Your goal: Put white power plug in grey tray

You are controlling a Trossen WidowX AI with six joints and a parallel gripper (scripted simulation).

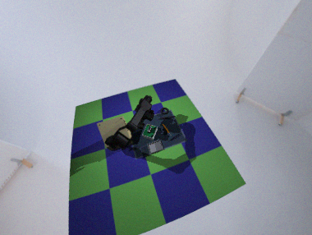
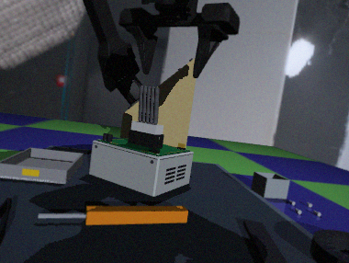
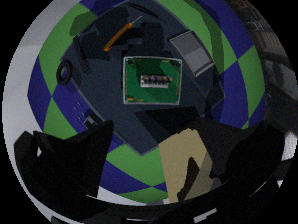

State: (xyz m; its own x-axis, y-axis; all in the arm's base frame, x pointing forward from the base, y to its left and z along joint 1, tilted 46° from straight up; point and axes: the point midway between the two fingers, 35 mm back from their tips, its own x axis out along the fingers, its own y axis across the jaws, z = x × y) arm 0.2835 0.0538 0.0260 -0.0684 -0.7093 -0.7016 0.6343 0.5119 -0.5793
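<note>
The white power plug lies 20 mm ahead of my gripper tip, 30 mm to the right of it and 80 mm below it. Also, from my gripper tip: black bar (240 mm ahead, 70 mm to the left, 160 mm below); then dark mat (70 mm ahead, 30 mm to the right, 160 mm below).
</note>
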